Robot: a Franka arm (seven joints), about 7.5 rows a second.
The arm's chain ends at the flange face. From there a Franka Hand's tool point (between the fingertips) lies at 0.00 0.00 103.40 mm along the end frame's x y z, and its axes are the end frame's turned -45 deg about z.
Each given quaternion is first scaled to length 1.
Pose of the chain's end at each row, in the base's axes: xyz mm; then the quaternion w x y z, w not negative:
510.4 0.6 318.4 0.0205 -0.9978 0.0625 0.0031
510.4 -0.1 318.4 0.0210 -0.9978 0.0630 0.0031
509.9 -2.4 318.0 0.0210 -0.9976 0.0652 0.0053
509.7 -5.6 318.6 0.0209 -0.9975 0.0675 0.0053
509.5 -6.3 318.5 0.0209 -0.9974 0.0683 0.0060
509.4 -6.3 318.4 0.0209 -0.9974 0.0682 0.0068
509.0 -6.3 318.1 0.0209 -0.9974 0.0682 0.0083
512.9 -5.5 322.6 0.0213 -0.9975 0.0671 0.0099
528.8 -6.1 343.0 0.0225 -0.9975 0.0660 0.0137
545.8 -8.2 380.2 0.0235 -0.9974 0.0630 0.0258
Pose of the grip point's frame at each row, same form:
510.0 4.9 215.1 0.0201 -0.9458 -0.3241 -0.0050
510.0 4.3 215.1 0.0206 -0.9459 -0.3236 -0.0052
509.1 2.0 214.7 0.0214 -0.9466 -0.3215 -0.0031
508.9 -1.2 215.3 0.0213 -0.9474 -0.3194 -0.0031
508.6 -1.9 215.2 0.0216 -0.9476 -0.3186 -0.0025
508.3 -1.9 215.1 0.0219 -0.9476 -0.3187 -0.0017
507.6 -1.9 214.8 0.0225 -0.9476 -0.3187 -0.0003
511.2 -1.0 219.3 0.0235 -0.9472 -0.3197 0.0010
526.3 -1.3 239.7 0.0260 -0.9468 -0.3207 0.0040
540.8 -3.0 277.1 0.0316 -0.9456 -0.3235 0.0148

